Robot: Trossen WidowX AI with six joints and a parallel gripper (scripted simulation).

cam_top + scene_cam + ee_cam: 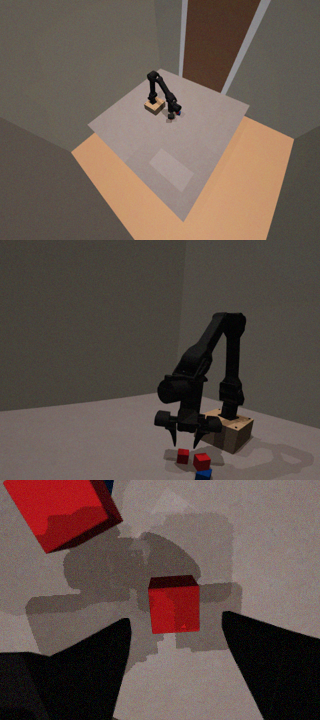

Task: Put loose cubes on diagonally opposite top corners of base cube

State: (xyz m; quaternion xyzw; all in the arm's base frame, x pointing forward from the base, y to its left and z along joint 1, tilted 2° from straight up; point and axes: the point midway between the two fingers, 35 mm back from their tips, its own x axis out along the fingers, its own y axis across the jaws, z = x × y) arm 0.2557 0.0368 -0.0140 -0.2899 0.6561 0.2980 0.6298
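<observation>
Now: the blue cube 10 cm to the left of my gripper tip, 3 cm below it and 1 cm ahead of it.
</observation>
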